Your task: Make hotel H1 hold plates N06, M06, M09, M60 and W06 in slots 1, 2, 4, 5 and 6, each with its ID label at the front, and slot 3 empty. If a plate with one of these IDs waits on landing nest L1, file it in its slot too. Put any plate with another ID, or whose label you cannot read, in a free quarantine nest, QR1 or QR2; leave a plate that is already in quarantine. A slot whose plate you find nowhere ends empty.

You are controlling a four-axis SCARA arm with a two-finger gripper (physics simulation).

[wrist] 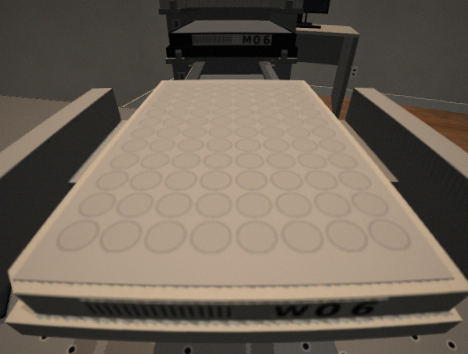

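A pale plate W06 [240, 190] with rows of round wells fills the middle of the wrist view. It looks level, with its ID label facing the camera. My gripper [233, 108] is shut on it, one finger along each long side. Behind it stands the hotel [287, 70]. A black plate M06 [220, 28] with a grey top rests in the hotel, label to the front. Below that plate, a slot with two pale rails shows no plate in its visible part. The small slot tags are hard to read. The nests cannot be made out.
A desk [327, 31] with a monitor [317, 6] stands behind the hotel at the right. A grey wall [85, 50] runs behind. A surface with small dark holes shows along the bottom edge, under the held plate.
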